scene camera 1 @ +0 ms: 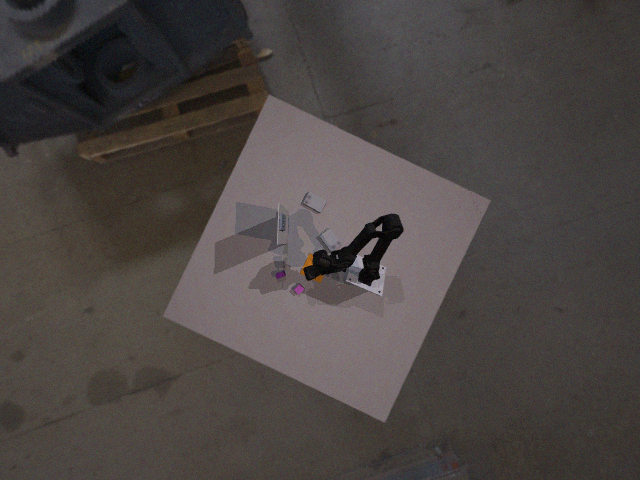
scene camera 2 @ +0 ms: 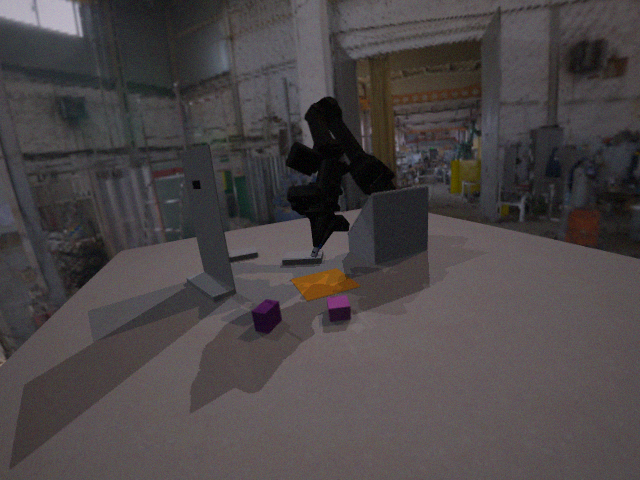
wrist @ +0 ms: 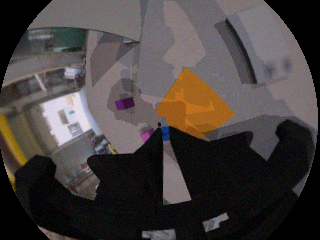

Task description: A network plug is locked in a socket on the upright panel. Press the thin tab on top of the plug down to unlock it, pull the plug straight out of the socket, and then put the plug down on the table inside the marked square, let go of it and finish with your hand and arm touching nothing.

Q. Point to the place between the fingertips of my gripper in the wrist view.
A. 164, 130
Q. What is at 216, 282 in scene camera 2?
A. A grey panel.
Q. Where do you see an orange marked square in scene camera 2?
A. At 326, 283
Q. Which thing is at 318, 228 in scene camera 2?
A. My gripper.
